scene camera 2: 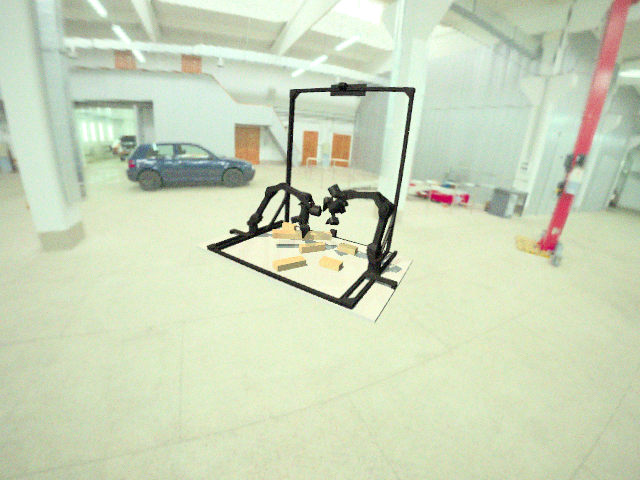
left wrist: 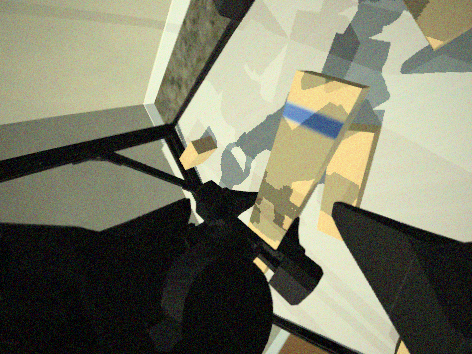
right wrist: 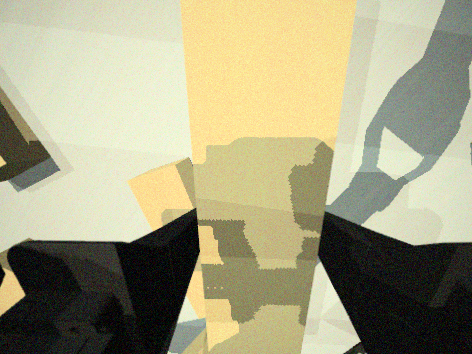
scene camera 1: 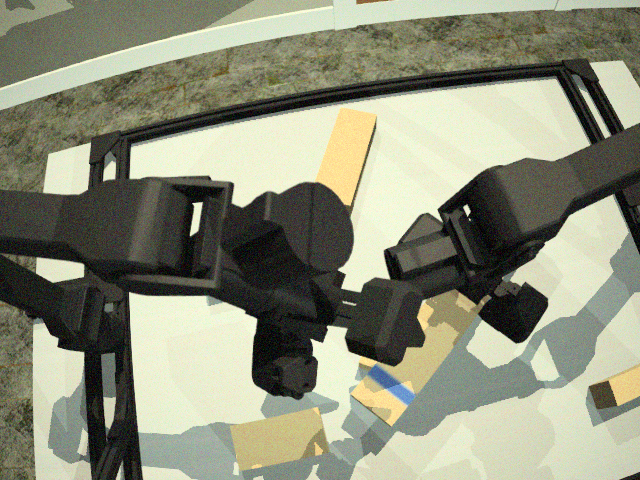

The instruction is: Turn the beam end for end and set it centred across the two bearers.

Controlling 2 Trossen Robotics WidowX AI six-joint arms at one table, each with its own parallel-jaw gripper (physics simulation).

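Frame: origin at the left arm's base, x right, y ahead, z up, level; centimetres.
Seen in the pictures: left gripper, between the fingertips: [scene camera 2: 324, 217] [left wrist: 261, 206]; right gripper, between the fingertips: [scene camera 2: 302, 236] [left wrist: 280, 206] [right wrist: 254, 211] [scene camera 1: 460, 296]; left arm's base, origin of its link: [scene camera 2: 373, 270] [scene camera 1: 104, 333]; right arm's base, origin of its link: [scene camera 2: 253, 232].
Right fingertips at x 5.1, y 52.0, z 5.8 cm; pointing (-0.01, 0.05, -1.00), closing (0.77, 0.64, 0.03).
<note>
Pixels of each thing's middle, then the offset from my right fingertips to it.
- beam, middle of its body: [right wrist: 255, 213] [scene camera 1: 462, 293] [left wrist: 276, 209] [scene camera 2: 302, 234] dx -0.2, dy +0.2, dz +0.8 cm
- long tan block, middle of its body: [scene camera 1: 345, 159] [scene camera 2: 289, 263] dx -27.3, dy -10.4, dz -5.8 cm
- shorter tan block, middle of its body: [scene camera 1: 280, 439] [scene camera 2: 347, 248] dx +13.7, dy -26.9, dz -5.8 cm
- small block, middle of its body: [scene camera 1: 631, 382] [left wrist: 197, 153] [scene camera 2: 289, 227] dx +17.6, dy +24.0, dz -4.6 cm
The beam [scene camera 1: 413, 364] [left wrist: 305, 158] [right wrist: 266, 88] is a long tan plank with a blue band near one end. My right gripper [scene camera 1: 434, 290] [scene camera 2: 304, 228] [right wrist: 254, 211] is shut on it near the plain end and holds it slanted over the table. The blue end points to the lower left in scene camera 1. A tan block [left wrist: 350, 168] [right wrist: 161, 186] lies under the beam. My left gripper [scene camera 1: 347, 310] [scene camera 2: 332, 220] [left wrist: 261, 206] is open and empty, raised close beside the right gripper, above the beam.
A long tan block [scene camera 1: 347, 152] lies at the back, partly under the left arm. A shorter tan block [scene camera 1: 277, 438] lies at the front. A small block [left wrist: 197, 152] lies near the black frame [scene camera 1: 109, 157] that rims the table.
</note>
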